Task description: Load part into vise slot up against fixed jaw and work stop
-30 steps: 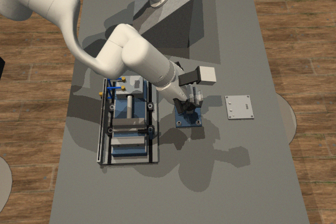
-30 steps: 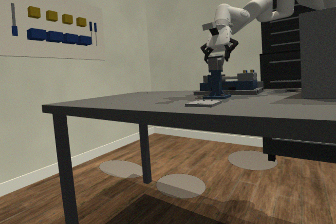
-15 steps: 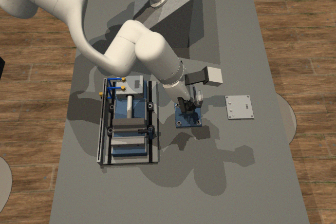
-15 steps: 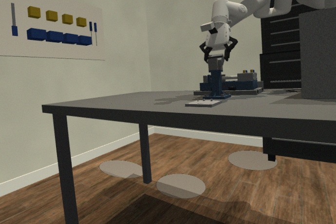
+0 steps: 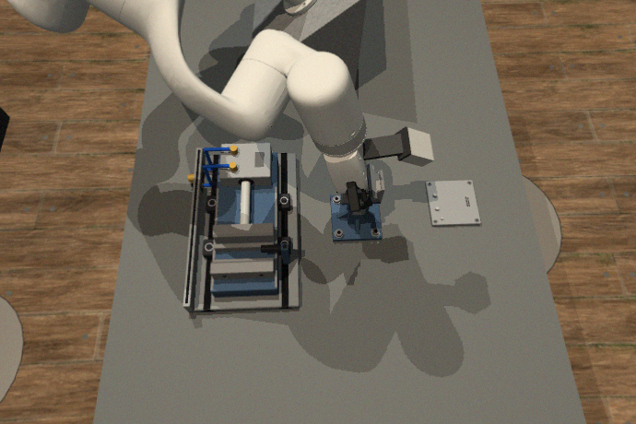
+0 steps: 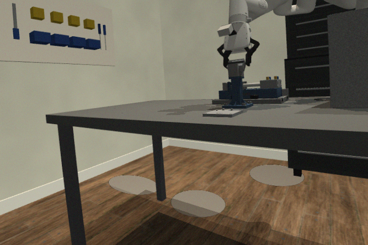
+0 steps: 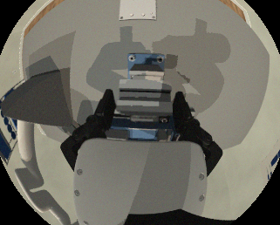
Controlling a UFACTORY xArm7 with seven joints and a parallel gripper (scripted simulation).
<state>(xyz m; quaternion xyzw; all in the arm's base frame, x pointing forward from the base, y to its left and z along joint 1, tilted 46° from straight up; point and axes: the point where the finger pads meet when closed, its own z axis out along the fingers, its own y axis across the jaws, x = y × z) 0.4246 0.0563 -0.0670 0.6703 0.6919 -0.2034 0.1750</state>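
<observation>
Right now my hand is 10 mm to the right of the part. Round my hand: V-block post: 110 mm below, 10 mm to the left; cylinder rod: 190 mm to the right, 90 mm below, 10 mm ahead; work stop: 140 mm to the right, 90 mm ahead, 70 mm below.
</observation>
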